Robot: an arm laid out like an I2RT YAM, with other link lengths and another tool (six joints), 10 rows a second.
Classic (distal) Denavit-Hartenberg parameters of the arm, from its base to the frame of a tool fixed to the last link. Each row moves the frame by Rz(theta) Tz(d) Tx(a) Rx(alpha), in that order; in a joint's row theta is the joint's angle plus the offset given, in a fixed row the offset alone. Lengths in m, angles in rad.
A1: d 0.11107  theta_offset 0  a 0.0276  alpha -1.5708
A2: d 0  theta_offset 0  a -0.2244  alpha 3.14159
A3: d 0  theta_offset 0.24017  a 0.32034  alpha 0
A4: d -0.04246  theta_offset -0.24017  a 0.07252  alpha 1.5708
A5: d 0.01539  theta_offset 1.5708  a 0  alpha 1.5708
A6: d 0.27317  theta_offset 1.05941  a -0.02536  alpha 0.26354
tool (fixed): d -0.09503  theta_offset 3.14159  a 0  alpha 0
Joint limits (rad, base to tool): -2.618..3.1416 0..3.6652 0..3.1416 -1.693..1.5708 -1.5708..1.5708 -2.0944..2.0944
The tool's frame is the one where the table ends.
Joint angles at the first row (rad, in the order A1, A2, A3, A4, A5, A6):
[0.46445, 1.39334, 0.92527, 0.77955, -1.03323, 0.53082]
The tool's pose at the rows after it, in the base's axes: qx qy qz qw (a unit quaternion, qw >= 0); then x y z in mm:
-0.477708, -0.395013, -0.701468, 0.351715, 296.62, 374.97, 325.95
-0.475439, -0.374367, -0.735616, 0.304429, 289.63, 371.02, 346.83
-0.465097, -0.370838, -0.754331, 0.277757, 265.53, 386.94, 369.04
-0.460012, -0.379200, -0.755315, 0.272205, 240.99, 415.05, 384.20
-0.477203, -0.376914, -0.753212, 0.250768, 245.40, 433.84, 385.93
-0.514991, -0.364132, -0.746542, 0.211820, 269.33, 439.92, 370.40
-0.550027, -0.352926, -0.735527, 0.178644, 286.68, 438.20, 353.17
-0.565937, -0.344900, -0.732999, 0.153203, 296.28, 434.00, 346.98
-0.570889, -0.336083, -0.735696, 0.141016, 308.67, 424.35, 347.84
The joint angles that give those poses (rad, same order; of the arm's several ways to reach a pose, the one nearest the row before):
[0.46101, 1.29416, 0.88407, 0.69486, -0.93557, 0.46445]
[0.48467, 1.17780, 0.85356, 0.60482, -0.81311, 0.38357]
[0.57430, 1.10608, 0.87262, 0.50068, -0.68915, 0.29965]
[0.68532, 1.11909, 0.94283, 0.41335, -0.58957, 0.23976]
[0.73683, 1.17439, 1.01455, 0.34961, -0.49648, 0.20161]
[0.74332, 1.21939, 1.04277, 0.29888, -0.39577, 0.17986]
[0.74292, 1.23121, 1.04161, 0.24930, -0.31453, 0.17224]
[0.74139, 1.22817, 1.04124, 0.21879, -0.25998, 0.15927]
[0.71201, 1.22434, 1.04085, 0.21573, -0.25732, 0.15774]

